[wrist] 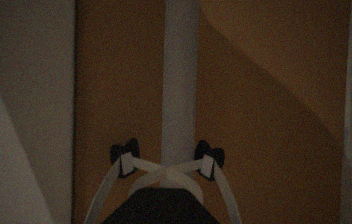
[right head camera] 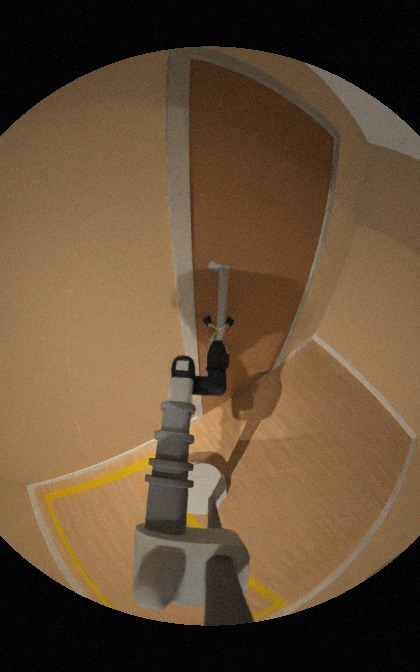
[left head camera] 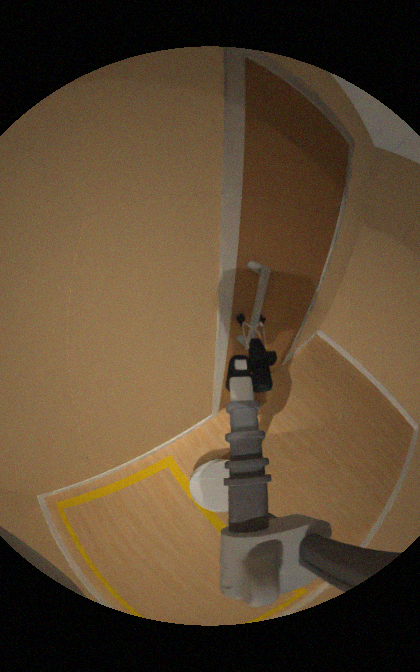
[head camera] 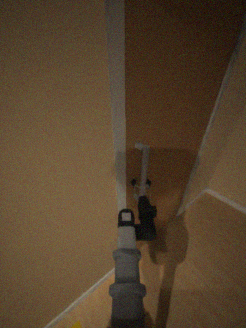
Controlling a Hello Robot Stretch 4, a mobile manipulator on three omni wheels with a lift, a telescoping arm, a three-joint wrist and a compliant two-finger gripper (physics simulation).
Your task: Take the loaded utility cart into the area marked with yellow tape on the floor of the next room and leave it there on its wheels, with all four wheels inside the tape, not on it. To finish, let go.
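Places are measured from the robot's base along level axes (x up, y ahead, z left), in centimetres.
Where they show: gripper, between the fingertips: (wrist: 169, 151) (head camera: 140, 179).
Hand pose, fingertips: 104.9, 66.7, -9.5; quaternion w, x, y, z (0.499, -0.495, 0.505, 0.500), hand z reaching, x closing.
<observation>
After its pixels a point has its place, as x, y, z.
My gripper (head camera: 141, 183) {104.9, 66.7, -9.5} (left head camera: 251, 319) (right head camera: 218, 321) (wrist: 169, 151) {104.9, 66.7, -9.5} is open. Its two dark fingertips stand on either side of the lower part of a long grey door handle (head camera: 145, 165) {119.3, 60.6, -10.2} (left head camera: 260, 290) (right head camera: 223, 295) (wrist: 180, 90) {111.7, 60.7, -10.2}, with gaps on both sides; the bar is nearer the right fingertip in the wrist view. The handle is on a brown door (head camera: 175, 100) {146.1, 82.9, -27.5} (left head camera: 295, 175) (right head camera: 260, 175) (wrist: 125, 75) {113.6, 66.1, -4.3}, which looks shut. Yellow tape (left head camera: 115, 482) (right head camera: 100, 482) marks an area on the floor at lower left, partly hidden by my arm. The utility cart does not show.
A white round object (left head camera: 210, 486) (right head camera: 202, 490) stands on the floor by the tape's near side, partly behind my arm. A pale door frame (head camera: 116, 100) {148.6, 59.3, 2.8} (left head camera: 232, 175) (right head camera: 180, 175) and a plain wall (head camera: 55, 150) {135.3, 46.2, 23.1} (left head camera: 125, 250) (right head camera: 100, 250) are left of the door. Another wall is at the right.
</observation>
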